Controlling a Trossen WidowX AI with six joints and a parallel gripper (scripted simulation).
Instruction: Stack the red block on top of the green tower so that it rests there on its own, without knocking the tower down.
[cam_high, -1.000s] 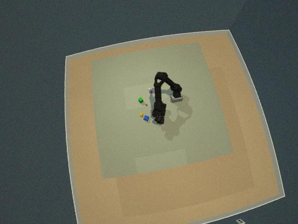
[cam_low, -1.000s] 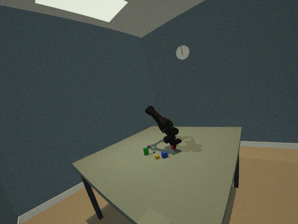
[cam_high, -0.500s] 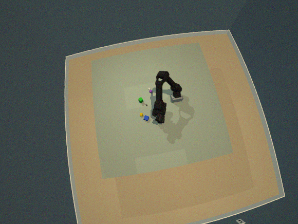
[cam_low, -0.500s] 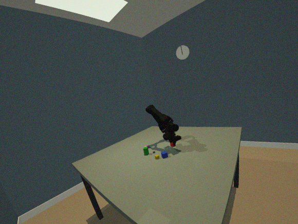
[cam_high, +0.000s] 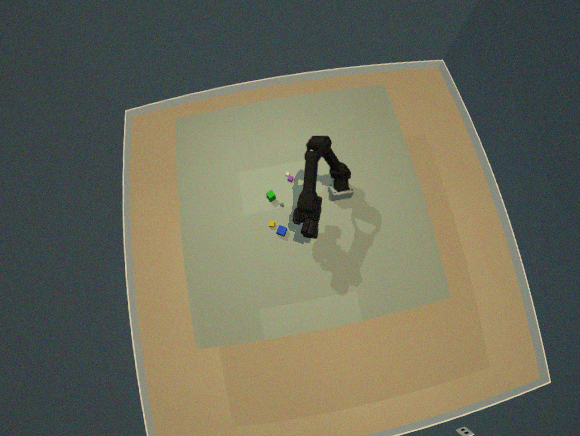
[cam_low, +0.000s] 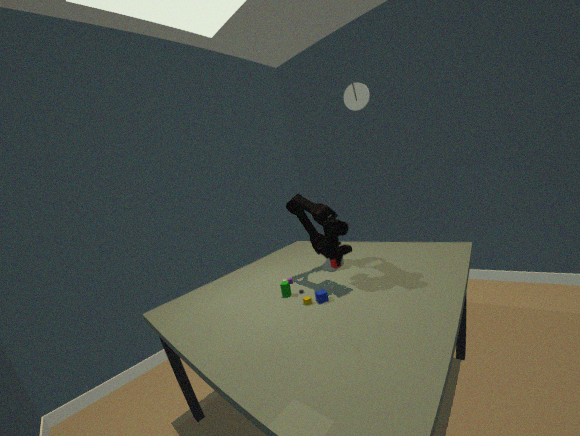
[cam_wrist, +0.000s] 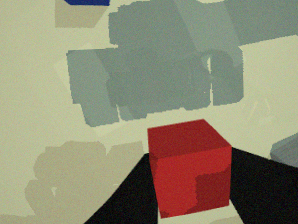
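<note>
My gripper tip is 15 cm short of the blue block, 1 cm to the left of it and 8 cm above it. From my gripper tip the other things lie so: small purple piece 4 cm ahead, 26 cm to the right, 9 cm below; then red block 1 cm above; then small yellow block 19 cm ahead, 6 cm to the right, 9 cm below.
</note>
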